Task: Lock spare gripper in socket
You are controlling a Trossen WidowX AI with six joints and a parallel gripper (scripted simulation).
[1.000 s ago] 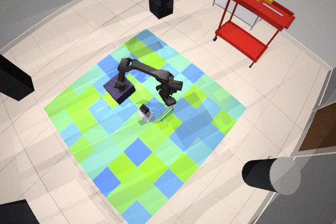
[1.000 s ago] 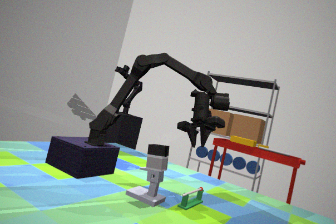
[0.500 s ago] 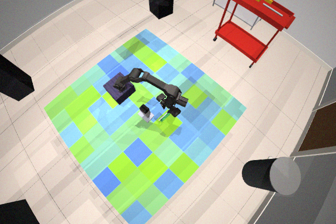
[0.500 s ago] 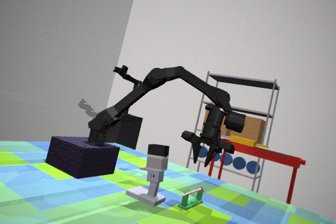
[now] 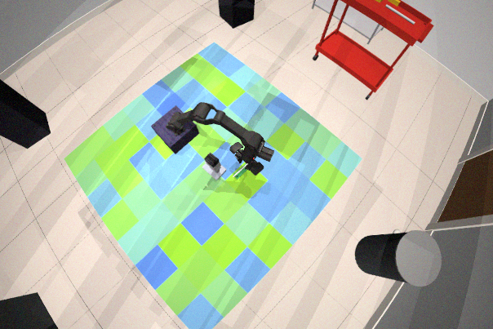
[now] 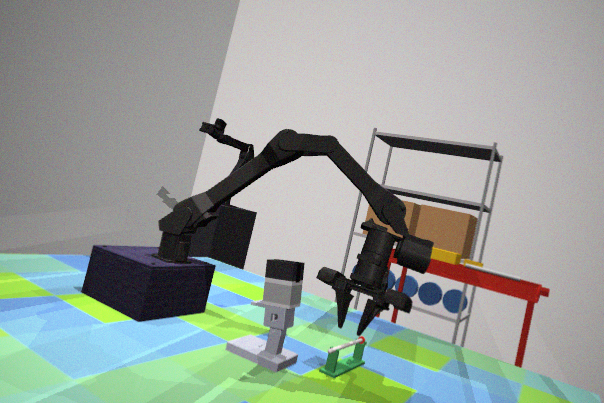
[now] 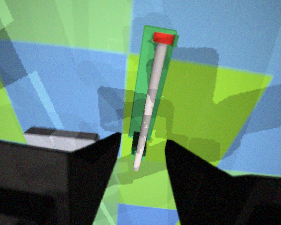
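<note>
Now: gripper tip 5 cm above the green cradle and 1 cm to the right of it. The rest, counted from my gripper tip: spare gripper: 12 cm to the right, 8 cm behind, 5 cm above; grey mount: 12 cm to the right, 9 cm behind, 2 cm below.
</note>
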